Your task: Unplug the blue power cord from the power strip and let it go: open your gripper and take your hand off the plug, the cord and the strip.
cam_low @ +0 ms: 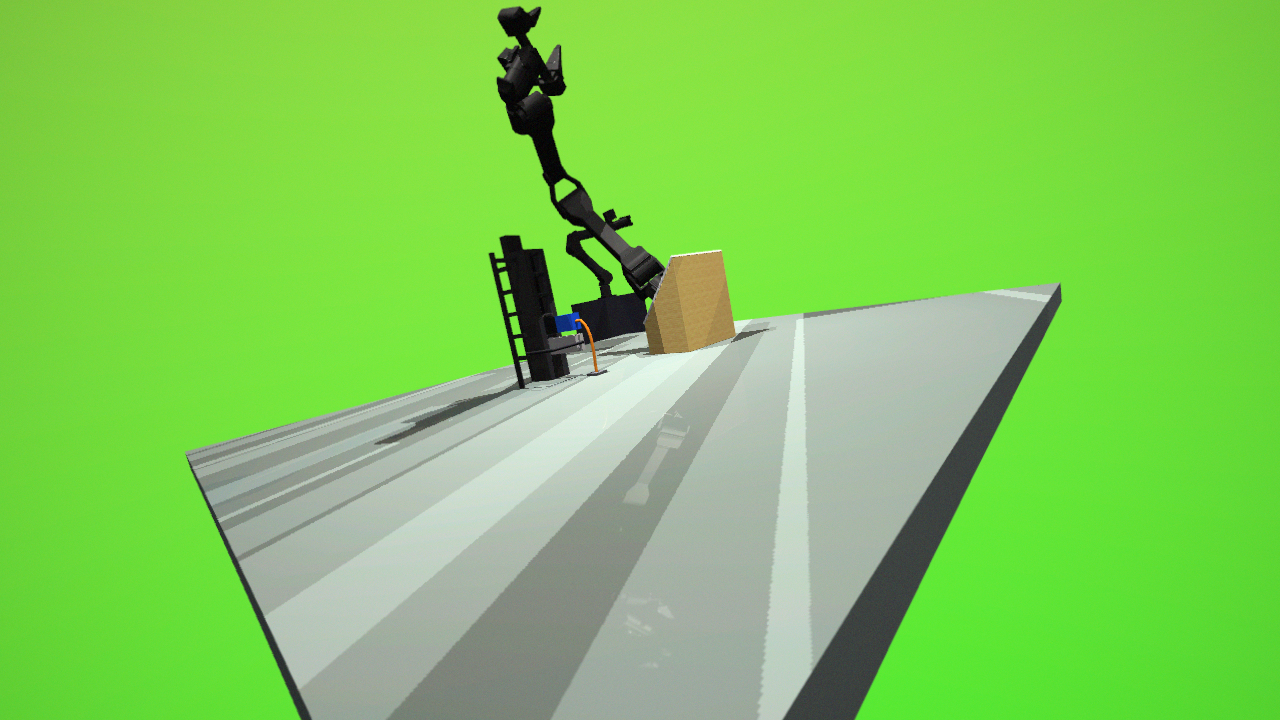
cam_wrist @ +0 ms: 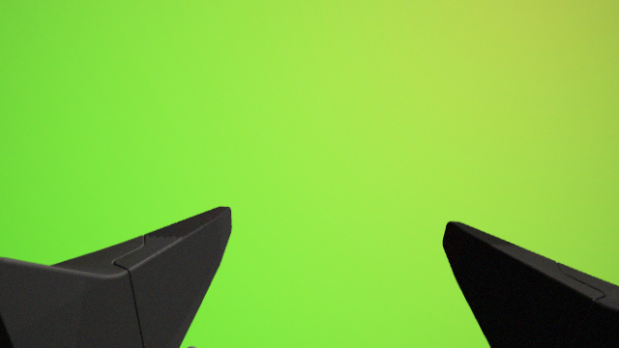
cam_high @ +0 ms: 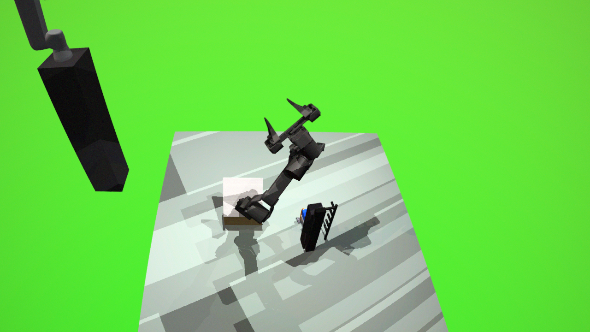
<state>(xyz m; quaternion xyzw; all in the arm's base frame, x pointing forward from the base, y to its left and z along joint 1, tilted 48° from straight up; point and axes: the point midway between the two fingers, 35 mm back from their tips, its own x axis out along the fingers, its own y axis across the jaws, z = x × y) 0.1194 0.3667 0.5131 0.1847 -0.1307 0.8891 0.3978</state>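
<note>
The blue plug lies 64 cm below my gripper tip, 18 cm ahead of it and 6 cm to the left of it.
</note>
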